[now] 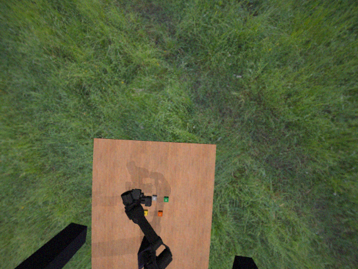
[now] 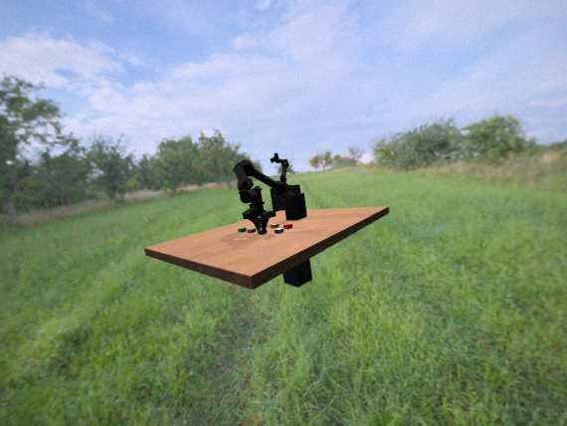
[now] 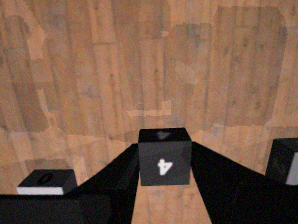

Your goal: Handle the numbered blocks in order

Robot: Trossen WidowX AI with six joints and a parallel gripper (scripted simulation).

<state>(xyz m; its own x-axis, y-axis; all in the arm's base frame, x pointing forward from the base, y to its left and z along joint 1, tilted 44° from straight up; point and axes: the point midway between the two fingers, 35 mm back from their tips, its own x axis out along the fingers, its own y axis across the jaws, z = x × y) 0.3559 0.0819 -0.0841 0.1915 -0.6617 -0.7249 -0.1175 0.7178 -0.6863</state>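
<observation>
My gripper tip is 10 mm past the black block. Also, from my gripper tip: grey block: 100 mm to the right, 10 mm behind; then yellow block: 130 mm behind, 50 mm to the right; then white block: 80 mm to the left, 50 mm behind.
</observation>
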